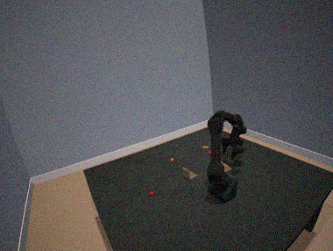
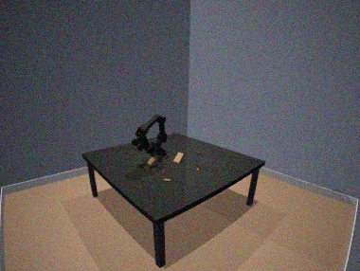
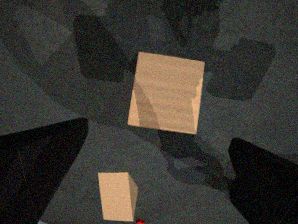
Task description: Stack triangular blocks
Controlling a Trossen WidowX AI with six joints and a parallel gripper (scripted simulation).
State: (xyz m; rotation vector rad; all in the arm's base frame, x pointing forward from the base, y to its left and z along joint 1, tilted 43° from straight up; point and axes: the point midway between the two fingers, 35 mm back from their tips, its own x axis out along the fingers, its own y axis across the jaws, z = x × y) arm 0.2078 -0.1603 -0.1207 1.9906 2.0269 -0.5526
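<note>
Right now the tan triangular block is 30 mm to the left of my gripper tip and 60 mm below it.
</note>
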